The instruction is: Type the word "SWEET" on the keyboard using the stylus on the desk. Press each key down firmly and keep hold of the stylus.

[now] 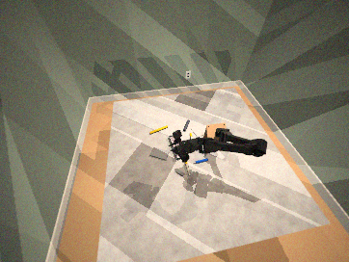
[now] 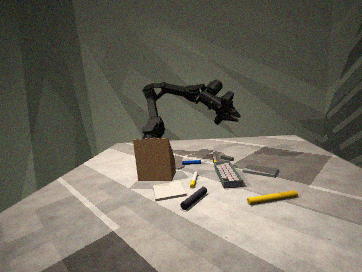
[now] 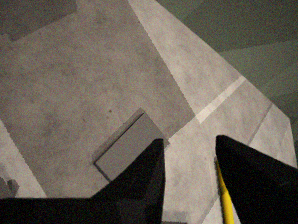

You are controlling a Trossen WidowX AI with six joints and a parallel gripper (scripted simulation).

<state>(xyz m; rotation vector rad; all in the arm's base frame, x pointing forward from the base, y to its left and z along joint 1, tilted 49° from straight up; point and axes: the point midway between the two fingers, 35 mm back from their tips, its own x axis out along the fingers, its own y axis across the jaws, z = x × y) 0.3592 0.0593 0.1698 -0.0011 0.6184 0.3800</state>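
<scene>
Now: gripper tip 200 mm past the blue stylus, 10 mm to the right of it and 210 mm above it. Also, from my gripper tip: long yellow cylinder 80 mm ahead, 310 mm to the right, 200 mm below; grey flat slab 80 mm ahead, 80 mm to the right, 210 mm below; black cylinder 160 mm behind, 340 mm to the right, 200 mm below.
</scene>
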